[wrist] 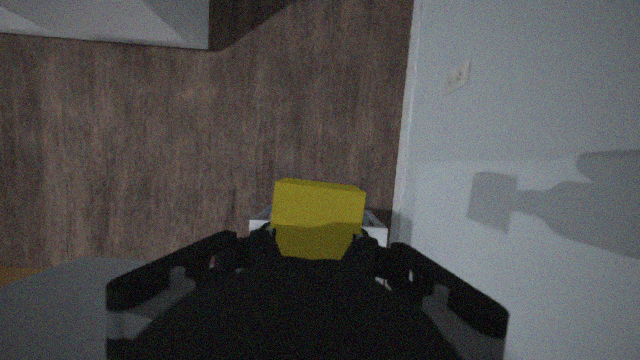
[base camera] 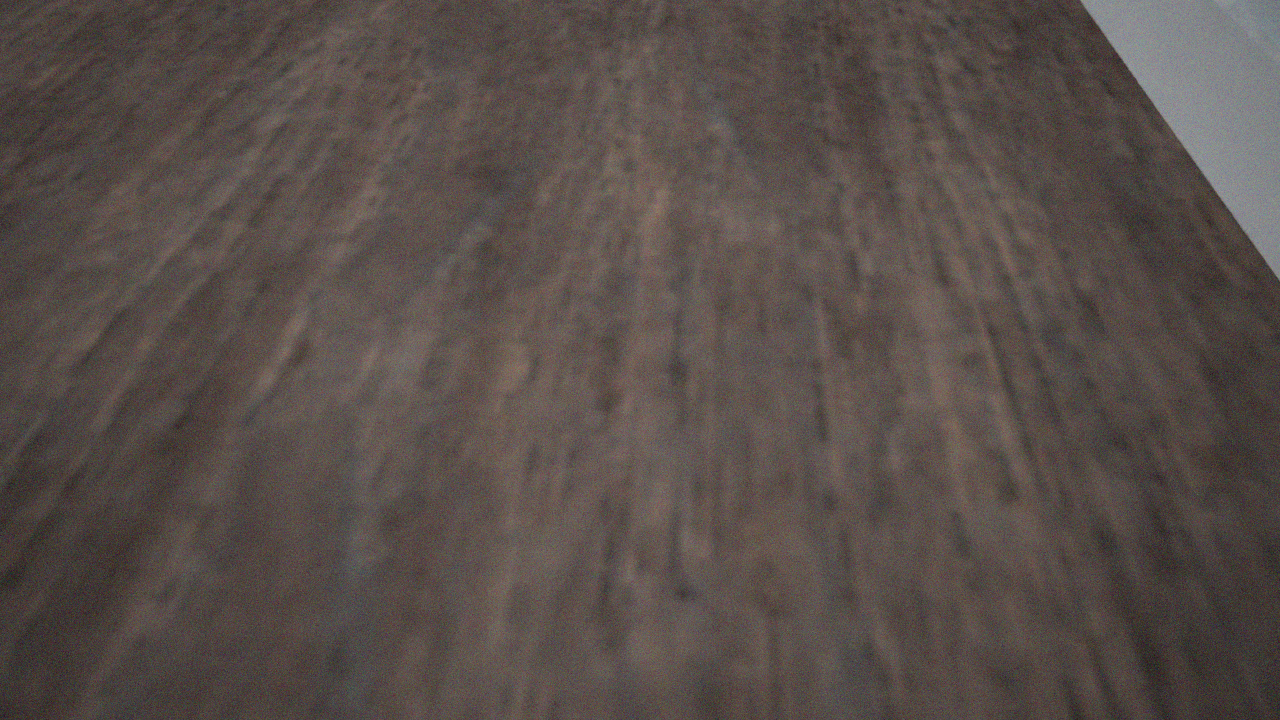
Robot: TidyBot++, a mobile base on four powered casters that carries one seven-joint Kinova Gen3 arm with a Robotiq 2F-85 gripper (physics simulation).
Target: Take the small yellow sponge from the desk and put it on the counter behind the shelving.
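Places are measured from the arm's base along level axes (x ahead, y left, z up), in metres.
Pixels of known places: gripper, fingertip midpoint: [wrist: 315, 230].
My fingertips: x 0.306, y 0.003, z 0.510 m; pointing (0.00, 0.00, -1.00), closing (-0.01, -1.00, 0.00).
For each thing: its top centre in the pictures, then the offset to it from my fingertips. Level surfaces: height alone.
- small yellow sponge at its top centre: [wrist: 312, 258] dy +0.000, dx -0.008, dz +0.033 m
- outlet at its top centre: [wrist: 469, 71] dy -0.423, dx +0.363, dz -0.450 m
- Brown wooden floor at its surface level: dz -0.907 m
The small yellow sponge [wrist: 318, 207] is held between the two fingertips near the middle of the wrist view. My gripper [wrist: 315, 230] is shut on it, a finger on each side, and holds it above the wooden floor. The sponge and gripper do not show in the base camera view. The counter top cannot be made out for certain; a small orange-brown strip [wrist: 17, 275] shows at the left edge of the wrist view. The desk does not show in either view.
A pale wall [wrist: 525, 125] with an outlet [wrist: 457, 77] stands at the right. A white block-like body [wrist: 125, 25] is at the upper left. A white-edged object [wrist: 377, 234] lies partly hidden behind the sponge. Brown wooden floor [base camera: 626, 358] [wrist: 150, 150] shows; a pale wall [base camera: 1199, 98] edges it.
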